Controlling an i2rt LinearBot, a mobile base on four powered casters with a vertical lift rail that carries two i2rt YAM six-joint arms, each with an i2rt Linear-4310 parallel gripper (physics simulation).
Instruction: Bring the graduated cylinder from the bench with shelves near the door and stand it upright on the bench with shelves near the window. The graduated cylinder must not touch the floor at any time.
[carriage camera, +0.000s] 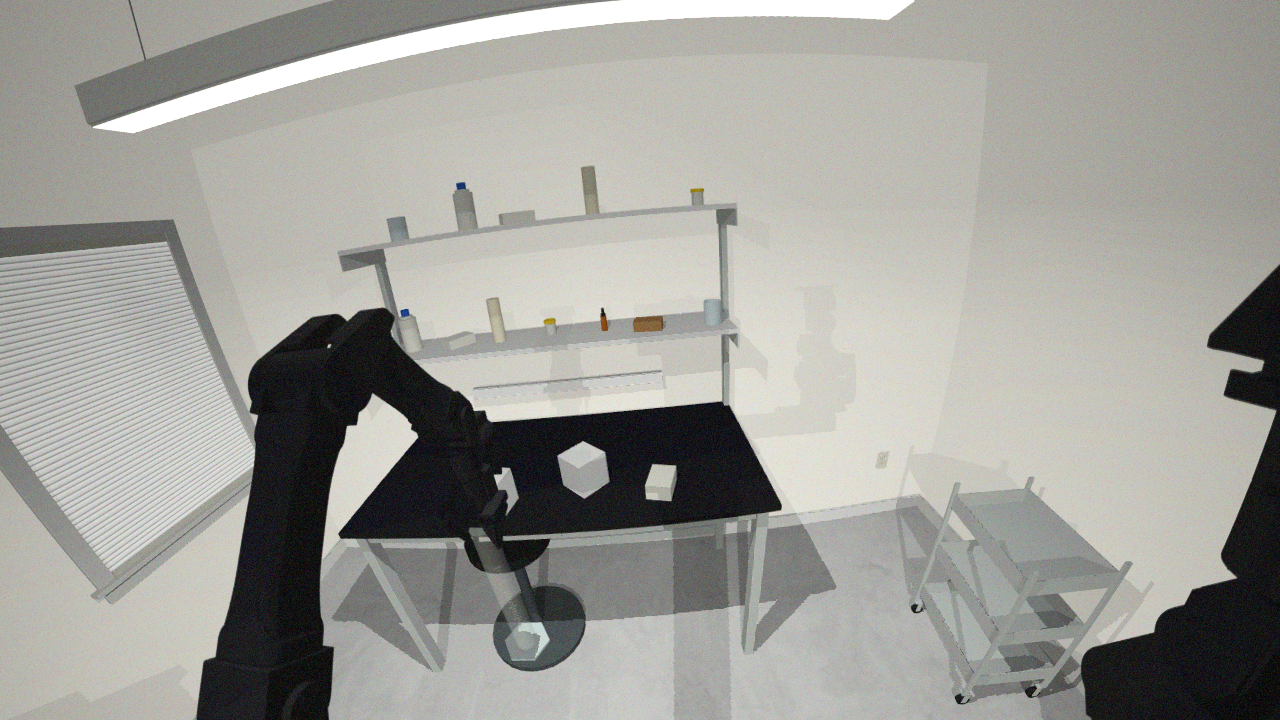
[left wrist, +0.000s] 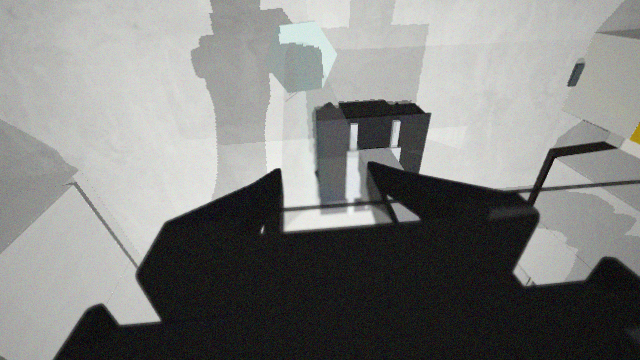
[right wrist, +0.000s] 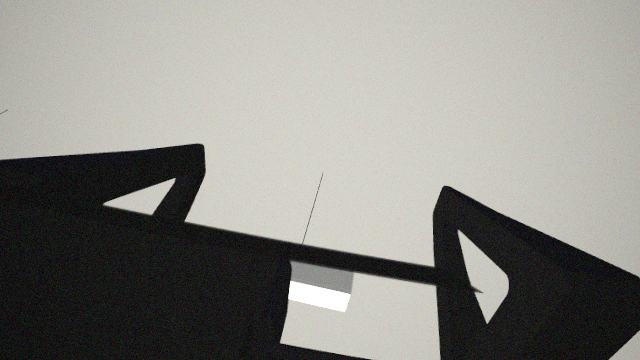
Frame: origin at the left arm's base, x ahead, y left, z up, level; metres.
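Where they show: left gripper, fingertip midpoint: (carriage camera: 488, 546) (left wrist: 324, 176); right gripper, fingertip midpoint: (right wrist: 319, 178).
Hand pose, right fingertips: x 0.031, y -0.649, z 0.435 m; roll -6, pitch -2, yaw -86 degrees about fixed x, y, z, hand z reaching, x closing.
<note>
Things, the pixels of their top centre, and the offset from my right fingertips. "*": a spot on its surface instead. Level surfaces: height alone.
- clear graduated cylinder, surface spot: (left wrist: 306, 36) * dz -0.811, dx +0.385, dy +0.646 m
- black-topped bench, surface height: dz -0.917 m
- white cube, top centre: (carriage camera: 581, 454) dz -0.787, dx +1.031, dy +0.652 m
- small white box, top centre: (carriage camera: 661, 475) dz -0.859, dx +0.988, dy +0.377 m
- partly hidden white block, top centre: (carriage camera: 486, 477) dz -0.787, dx +0.904, dy +0.956 m
The clear graduated cylinder (carriage camera: 527, 642) (left wrist: 306, 36) hangs foot down from my left gripper (carriage camera: 488, 521) (left wrist: 324, 176), which is shut on its tube. Its pale hexagonal foot shows below the bench's front edge in the carriage view, overlapping the stool's round foot; their gap cannot be judged. The tube looks slightly slanted there. The black-topped bench (carriage camera: 626, 431) with shelves (carriage camera: 725, 367) stands ahead, right of the blinds-covered window (carriage camera: 89, 394). My left gripper overlaps the bench's front edge in the picture. My right gripper (right wrist: 319, 178) is open and empty, facing bare wall. The door bench does not show.
A white cube (carriage camera: 582, 471), a small white box (carriage camera: 660, 483) and a partly hidden white block (carriage camera: 508, 488) are on the bench. A stool (carriage camera: 568, 617) stands at its front left. Bottles and jars line both shelves. A grey cart (carriage camera: 1087, 565) stands at right.
</note>
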